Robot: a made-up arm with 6 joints. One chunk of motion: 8 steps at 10 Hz.
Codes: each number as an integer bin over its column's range. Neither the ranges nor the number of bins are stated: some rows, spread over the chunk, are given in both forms.
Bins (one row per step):
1: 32 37 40 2 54 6
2: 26 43 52 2 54 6
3: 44 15 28 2 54 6
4: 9 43 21 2 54 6
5: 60 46 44 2 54 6
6: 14 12 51 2 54 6
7: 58 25 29 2 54 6
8: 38 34 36 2 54 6
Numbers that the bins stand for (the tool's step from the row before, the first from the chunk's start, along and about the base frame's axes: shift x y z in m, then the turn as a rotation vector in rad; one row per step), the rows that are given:
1: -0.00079 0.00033 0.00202 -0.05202 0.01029 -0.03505
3: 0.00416 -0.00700 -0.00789 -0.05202 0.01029 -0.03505
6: -0.00822 -0.00800 0.01110 -0.05202 0.01029 -0.03505
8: 0.00168 -0.00067 -0.00129 -0.05202 0.01029 -0.03505
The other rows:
2: -0.00327 0.00233 0.01192 -0.05202 0.01029 -0.03505
4: -0.01029 0.00233 -0.01367 -0.05202 0.01029 -0.03505
5: 0.01076 0.00333 0.00532 -0.05202 0.01029 -0.03505
7: 0.00994 -0.00367 -0.00706 -0.05202 0.01029 -0.03505

